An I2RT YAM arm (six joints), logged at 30 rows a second.
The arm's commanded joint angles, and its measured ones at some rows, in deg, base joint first. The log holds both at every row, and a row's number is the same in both.
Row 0, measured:
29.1 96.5 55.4 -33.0 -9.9 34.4
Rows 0 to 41, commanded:
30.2 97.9 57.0 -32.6 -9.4 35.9
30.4 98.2 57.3 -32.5 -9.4 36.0
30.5 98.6 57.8 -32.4 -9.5 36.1
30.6 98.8 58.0 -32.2 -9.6 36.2
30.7 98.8 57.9 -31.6 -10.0 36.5
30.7 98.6 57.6 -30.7 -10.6 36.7
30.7 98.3 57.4 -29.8 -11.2 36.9
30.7 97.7 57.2 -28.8 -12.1 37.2
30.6 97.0 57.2 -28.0 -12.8 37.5
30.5 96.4 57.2 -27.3 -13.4 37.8
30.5 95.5 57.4 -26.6 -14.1 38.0
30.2 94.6 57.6 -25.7 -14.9 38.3
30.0 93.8 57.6 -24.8 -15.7 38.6
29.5 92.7 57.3 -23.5 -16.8 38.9
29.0 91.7 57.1 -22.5 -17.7 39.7
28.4 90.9 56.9 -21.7 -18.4 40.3
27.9 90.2 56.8 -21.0 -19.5 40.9
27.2 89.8 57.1 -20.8 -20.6 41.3
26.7 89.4 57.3 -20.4 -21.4 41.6
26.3 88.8 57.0 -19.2 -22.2 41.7
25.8 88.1 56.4 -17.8 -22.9 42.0
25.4 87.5 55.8 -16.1 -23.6 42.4
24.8 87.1 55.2 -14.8 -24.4 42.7
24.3 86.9 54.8 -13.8 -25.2 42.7
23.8 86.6 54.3 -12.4 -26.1 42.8
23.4 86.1 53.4 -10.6 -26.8 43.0
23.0 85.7 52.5 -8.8 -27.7 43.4
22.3 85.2 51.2 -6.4 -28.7 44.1
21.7 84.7 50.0 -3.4 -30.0 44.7
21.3 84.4 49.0 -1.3 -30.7 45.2
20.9 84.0 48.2 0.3 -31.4 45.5
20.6 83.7 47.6 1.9 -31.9 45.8
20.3 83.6 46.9 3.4 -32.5 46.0
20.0 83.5 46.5 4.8 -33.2 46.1
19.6 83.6 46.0 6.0 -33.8 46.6
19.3 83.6 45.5 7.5 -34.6 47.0
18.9 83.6 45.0 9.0 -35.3 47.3
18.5 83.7 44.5 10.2 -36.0 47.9
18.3 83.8 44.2 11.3 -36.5 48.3
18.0 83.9 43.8 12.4 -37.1 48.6
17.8 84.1 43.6 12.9 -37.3 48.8
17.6 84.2 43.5 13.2 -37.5 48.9
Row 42, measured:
18.3 85.3 44.3 7.7 -35.0 47.7
